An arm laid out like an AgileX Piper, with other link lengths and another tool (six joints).
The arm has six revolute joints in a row. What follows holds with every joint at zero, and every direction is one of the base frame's.
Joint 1 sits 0.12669 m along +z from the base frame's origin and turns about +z.
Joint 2 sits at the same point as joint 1 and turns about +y.
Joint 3 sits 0.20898 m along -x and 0.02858 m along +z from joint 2 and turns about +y.
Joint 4 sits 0.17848 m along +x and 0.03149 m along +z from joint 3 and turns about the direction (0.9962, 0, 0.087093).
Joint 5 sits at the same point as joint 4 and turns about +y.
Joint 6 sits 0.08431 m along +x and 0.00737 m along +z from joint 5 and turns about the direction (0.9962, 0, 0.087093).
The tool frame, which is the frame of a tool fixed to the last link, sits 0.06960 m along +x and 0.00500 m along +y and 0.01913 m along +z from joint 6; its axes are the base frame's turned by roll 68.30, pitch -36.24 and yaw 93.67 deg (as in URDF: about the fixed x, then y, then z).
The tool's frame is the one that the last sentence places.
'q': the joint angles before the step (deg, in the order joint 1, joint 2, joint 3, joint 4, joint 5, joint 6). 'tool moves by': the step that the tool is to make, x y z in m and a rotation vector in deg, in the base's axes. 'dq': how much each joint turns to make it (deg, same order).
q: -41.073 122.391 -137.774 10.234 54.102 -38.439
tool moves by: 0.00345 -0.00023 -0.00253 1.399 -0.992 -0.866
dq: 0.344 0.600 -0.007 0.000 -0.727 2.008
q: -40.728 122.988 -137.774 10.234 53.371 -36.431
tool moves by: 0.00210 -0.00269 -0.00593 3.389 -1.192 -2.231
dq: 0.001 0.987 -0.146 -0.002 -0.111 4.048
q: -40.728 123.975 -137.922 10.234 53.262 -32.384
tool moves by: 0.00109 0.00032 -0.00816 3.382 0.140 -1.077
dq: -0.001 0.801 -0.002 0.502 1.160 2.541
